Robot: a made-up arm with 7 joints.
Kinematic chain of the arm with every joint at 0, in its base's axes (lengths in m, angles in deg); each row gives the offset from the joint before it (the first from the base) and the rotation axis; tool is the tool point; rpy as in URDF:
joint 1: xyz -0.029 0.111 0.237 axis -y
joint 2: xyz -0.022 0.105 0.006 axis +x
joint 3: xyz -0.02 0 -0.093 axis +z
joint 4: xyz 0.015 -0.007 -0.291 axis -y
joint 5: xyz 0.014 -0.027 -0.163 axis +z
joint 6: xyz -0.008 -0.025 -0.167 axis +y
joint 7: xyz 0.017 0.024 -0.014 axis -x
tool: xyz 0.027 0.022 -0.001 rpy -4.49 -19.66 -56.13
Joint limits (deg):
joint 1: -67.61..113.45
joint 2: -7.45..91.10
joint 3: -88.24..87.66
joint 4: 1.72..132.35
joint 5: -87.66..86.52
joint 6: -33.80..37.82
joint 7: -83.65..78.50
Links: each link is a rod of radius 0.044 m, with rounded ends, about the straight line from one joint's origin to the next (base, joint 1, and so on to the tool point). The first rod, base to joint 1, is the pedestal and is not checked.
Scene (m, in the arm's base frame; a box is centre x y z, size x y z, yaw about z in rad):
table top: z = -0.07
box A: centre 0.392 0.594 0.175 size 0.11 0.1 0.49 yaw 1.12
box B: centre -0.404 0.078 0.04 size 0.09 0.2 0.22 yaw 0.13
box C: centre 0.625 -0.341 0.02 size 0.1 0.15 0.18 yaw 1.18
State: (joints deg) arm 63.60 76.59 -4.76 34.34 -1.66 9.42 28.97
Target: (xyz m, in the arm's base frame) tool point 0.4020 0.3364 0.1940
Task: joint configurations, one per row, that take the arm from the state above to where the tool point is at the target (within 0.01 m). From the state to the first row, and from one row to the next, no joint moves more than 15 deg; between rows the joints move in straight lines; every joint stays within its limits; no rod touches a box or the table.
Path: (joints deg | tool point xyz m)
1: 63.47 77.62 2.60 46.87 -4.38 2.22 22.80 | 0.2015 0.7915 0.4205
2: 63.34 78.65 9.96 59.39 -7.11 -4.99 16.62 | 0.1543 0.7284 0.4779
3: 63.22 79.68 17.32 71.92 -9.83 -12.19 10.45 | 0.0963 0.6605 0.5130
4: 63.09 80.71 24.68 84.44 -12.56 -19.39 4.28 | 0.0356 0.5913 0.5241
5: 62.96 81.74 32.04 96.97 -15.28 -26.60 -1.90 | -0.0201 0.5245 0.5124
6: 62.83 82.77 39.40 109.49 -18.01 -33.80 -8.07 | -0.0648 0.4632 0.4816
7: 54.34 80.88 28.82 109.38 -18.70 -19.48 -1.35 | 0.0341 0.4540 0.4861
8: 45.85 78.99 18.24 109.27 -19.40 -5.15 5.37 | 0.1323 0.4441 0.4575
9: 37.37 77.10 7.66 109.16 -20.09 9.17 12.09 | 0.2189 0.4332 0.3956
10: 28.88 75.21 -2.92 109.04 -20.79 23.50 18.81 | 0.2822 0.4213 0.3042
11: 20.39 73.32 -13.50 108.93 -21.49 37.82 25.53 | 0.3117 0.4081 0.1920
12: 28.71 65.82 -18.34 103.84 -16.32 25.45 26.13 | 0.3400 0.3945 0.1841
13: 37.03 58.31 -23.18 98.75 -11.15 13.08 26.73 | 0.3709 0.3702 0.1843
14: 45.35 50.80 -28.02 93.67 -5.98 0.71 27.32 | 0.4020 0.3364 0.1940

